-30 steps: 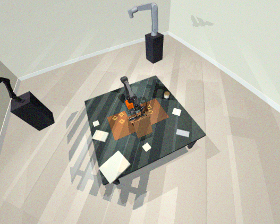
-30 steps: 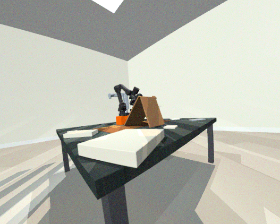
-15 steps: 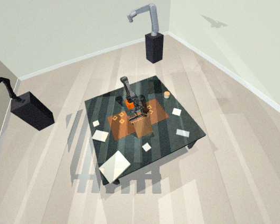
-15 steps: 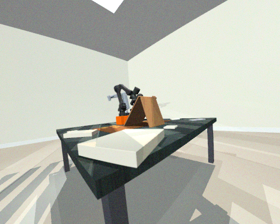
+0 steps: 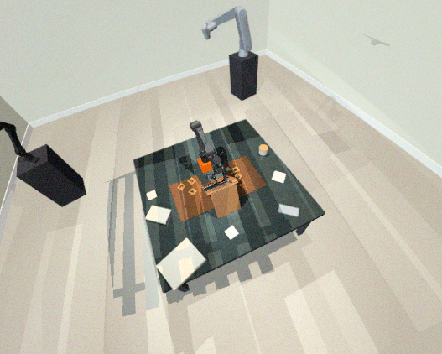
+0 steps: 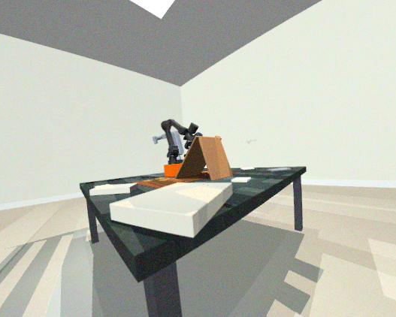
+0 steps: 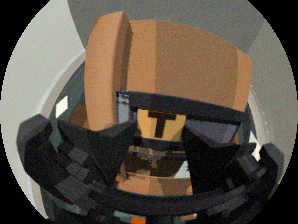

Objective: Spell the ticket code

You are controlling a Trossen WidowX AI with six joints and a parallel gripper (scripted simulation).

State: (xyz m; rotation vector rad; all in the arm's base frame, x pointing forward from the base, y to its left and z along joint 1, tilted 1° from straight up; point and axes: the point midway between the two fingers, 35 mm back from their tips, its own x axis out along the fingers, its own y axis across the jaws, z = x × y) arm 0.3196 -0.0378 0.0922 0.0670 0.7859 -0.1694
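Now: the white ticket 8 cm behind my gripper tip, 8 cm to the right of it and 7 cm below it. Also, from my gripper tip: yellow letter tile 7 cm behind, 20 cm to the left, 16 cm below; flat white slab 15 cm behind, 53 cm to the right, 16 cm below; mat 14 cm behind, 1 cm to the left, 17 cm below.
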